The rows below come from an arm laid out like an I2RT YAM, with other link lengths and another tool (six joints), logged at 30 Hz.
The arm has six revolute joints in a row. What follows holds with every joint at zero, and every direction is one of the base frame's.
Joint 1 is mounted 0.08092 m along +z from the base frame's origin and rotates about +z.
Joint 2 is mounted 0.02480 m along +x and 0.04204 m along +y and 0.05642 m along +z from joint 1 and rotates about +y.
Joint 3 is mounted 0.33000 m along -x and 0.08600 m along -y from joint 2 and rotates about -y.
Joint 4 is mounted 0.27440 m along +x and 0.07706 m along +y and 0.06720 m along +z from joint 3 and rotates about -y.
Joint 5 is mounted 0.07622 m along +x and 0.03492 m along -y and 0.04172 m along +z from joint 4 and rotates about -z.
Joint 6 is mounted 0.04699 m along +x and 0.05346 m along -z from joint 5 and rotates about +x.
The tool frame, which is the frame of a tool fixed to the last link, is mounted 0.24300 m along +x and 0.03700 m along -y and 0.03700 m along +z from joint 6; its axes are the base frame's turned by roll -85.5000, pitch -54.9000 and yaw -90.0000 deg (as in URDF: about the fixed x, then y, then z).
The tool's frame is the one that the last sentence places.
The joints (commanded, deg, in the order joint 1, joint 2, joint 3, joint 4, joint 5, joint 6), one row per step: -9.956 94.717 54.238 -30.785 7.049 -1.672; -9.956 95.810 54.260 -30.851 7.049 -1.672; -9.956 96.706 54.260 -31.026 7.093 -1.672; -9.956 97.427 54.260 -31.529 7.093 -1.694; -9.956 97.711 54.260 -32.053 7.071 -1.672; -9.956 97.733 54.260 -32.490 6.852 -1.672; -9.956 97.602 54.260 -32.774 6.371 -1.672; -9.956 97.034 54.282 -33.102 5.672 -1.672; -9.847 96.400 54.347 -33.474 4.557 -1.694; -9.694 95.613 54.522 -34.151 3.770 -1.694; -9.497 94.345 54.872 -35.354 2.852 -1.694; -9.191 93.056 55.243 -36.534 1.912 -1.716; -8.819 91.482 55.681 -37.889 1.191 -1.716; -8.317 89.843 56.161 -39.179 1.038 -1.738; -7.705 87.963 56.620 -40.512 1.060 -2.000; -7.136 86.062 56.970 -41.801 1.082 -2.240
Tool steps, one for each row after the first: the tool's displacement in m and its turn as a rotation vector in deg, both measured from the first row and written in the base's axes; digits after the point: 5 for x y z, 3 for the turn. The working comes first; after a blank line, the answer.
Tool pose at each row, in the base's axes (x y z in m, rotation vector in deg; the steps are taken from these numbers as rounded here): 0.42540 -0.14883 0.00711 -163.123 65.536 -33.268; 0.42267 -0.14835 -0.00089 -163.646 65.690 -31.600; 0.41942 -0.14800 -0.00773 -164.159 65.852 -30.042; 0.41468 -0.14715 -0.01400 -164.706 65.974 -28.229; 0.41087 -0.14639 -0.01712 -165.014 66.090 -27.021; 0.40849 -0.14487 -0.01841 -165.031 66.037 -26.238; 0.40772 -0.14232 -0.01861 -164.711 65.822 -25.794; 0.40827 -0.13889 -0.01592 -164.049 65.448 -25.869; 0.40978 -0.13267 -0.01297 -163.096 64.667 -25.844; 0.41041 -0.12763 -0.00848 -162.425 64.014 -25.899; 0.41062 -0.12151 -0.00066 -161.619 63.208 -26.076; 0.41118 -0.11450 0.00752 -160.832 62.187 -26.317; 0.41140 -0.10807 0.01792 -160.159 61.172 -26.893; 0.41176 -0.10358 0.02957 -159.922 60.183 -27.951; 0.41186 -0.09898 0.04273 -159.928 58.760 -29.322; 0.41087 -0.09459 0.05525 -159.897 57.436 -30.627

-0.00273 0.00048 -0.00800 0.196 1.120 0.000; -0.00598 0.00083 -0.01484 0.340 2.183 -0.013; -0.01072 0.00168 -0.02111 0.546 3.392 0.008; -0.01453 0.00244 -0.02423 0.712 4.180 -0.006; -0.01691 0.00396 -0.02552 0.999 4.596 0.056; -0.01768 0.00651 -0.02572 1.480 4.667 0.190; -0.01713 0.00994 -0.02303 2.095 4.292 0.390; -0.01562 0.01616 -0.02008 3.080 3.792 0.842; -0.01499 0.02120 -0.01559 3.767 3.386 1.228; -0.01478 0.02732 -0.00777 4.553 2.835 1.704; -0.01422 0.03433 0.00041 5.340 2.227 2.325; -0.01400 0.04076 0.01081 5.895 1.486 2.942; -0.01364 0.04525 0.02246 5.881 0.676 3.551; -0.01354 0.04985 0.03562 5.607 -0.250 4.454; -0.01453 0.05424 0.04814 5.352 -1.138 5.289
